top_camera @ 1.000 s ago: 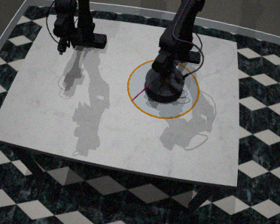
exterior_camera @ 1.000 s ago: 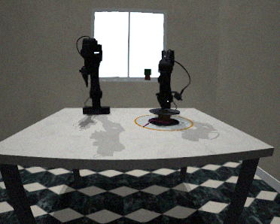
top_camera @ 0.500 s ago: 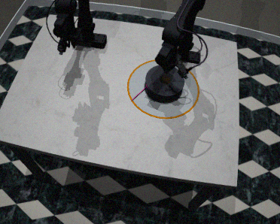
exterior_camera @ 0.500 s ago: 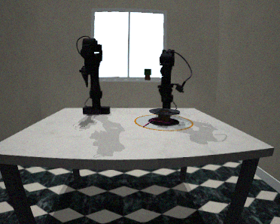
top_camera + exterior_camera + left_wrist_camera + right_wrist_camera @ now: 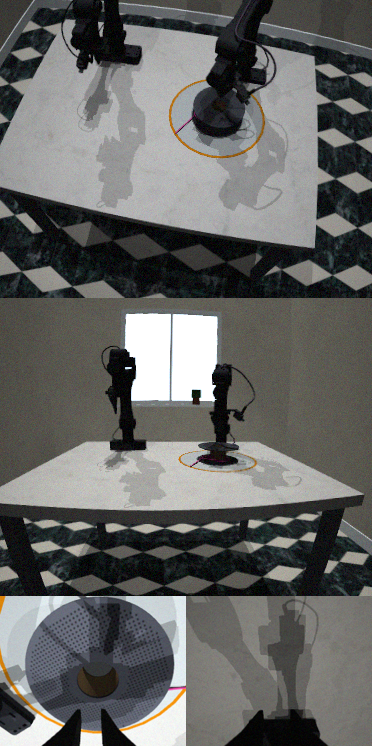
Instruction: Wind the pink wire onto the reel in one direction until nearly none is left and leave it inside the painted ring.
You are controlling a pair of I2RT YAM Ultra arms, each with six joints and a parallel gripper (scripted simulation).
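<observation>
The dark reel lies 100 mm below my left hand. From my left hand the other things lie so: orange painted ring (130 mm below).
</observation>
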